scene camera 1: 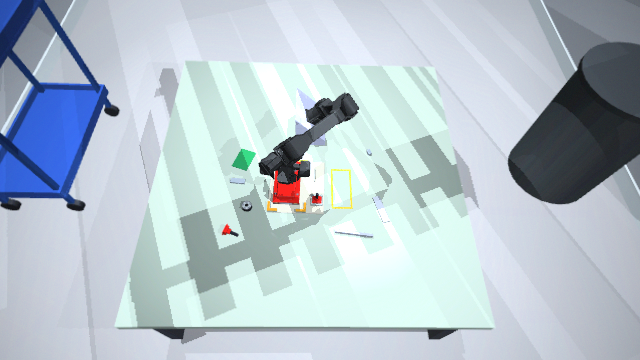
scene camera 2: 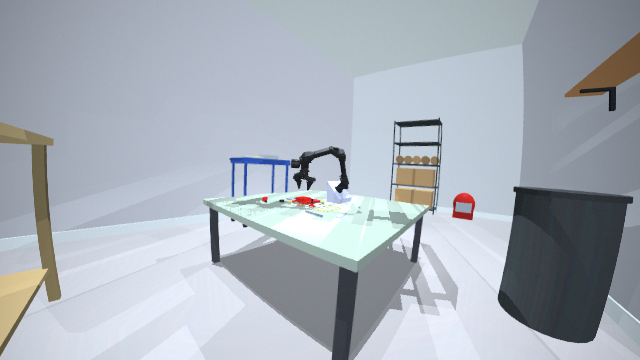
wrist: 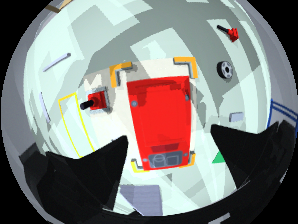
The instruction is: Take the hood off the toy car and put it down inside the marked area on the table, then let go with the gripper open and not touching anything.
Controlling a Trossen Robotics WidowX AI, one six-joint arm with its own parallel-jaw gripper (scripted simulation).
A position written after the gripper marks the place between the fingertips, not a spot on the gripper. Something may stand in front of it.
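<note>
Red hood (wrist: 163,107) visible. Gripper (wrist: 171,134) open, holding nothing.
</note>
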